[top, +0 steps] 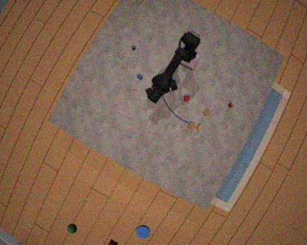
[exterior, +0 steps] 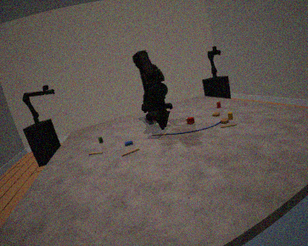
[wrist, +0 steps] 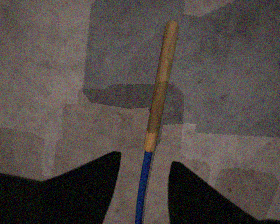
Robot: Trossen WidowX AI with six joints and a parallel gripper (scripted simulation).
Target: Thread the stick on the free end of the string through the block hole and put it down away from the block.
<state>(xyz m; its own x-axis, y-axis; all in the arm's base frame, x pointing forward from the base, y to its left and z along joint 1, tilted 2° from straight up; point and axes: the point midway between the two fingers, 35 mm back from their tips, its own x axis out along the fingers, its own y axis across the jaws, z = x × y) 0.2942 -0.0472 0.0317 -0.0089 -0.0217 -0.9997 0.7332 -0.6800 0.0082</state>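
Now: gripper tip 30 mm above the thin stick, 10 mm to the left of it and 10 mm past it. The rest, counted from my gripper tip: round button (280 mm to the left, 100 mm ahead, 30 mm below); red wooden block (170 mm to the left, 40 mm behind, 20 mm below); blue piece (170 mm to the right, 30 mm below, 30 mm behind).
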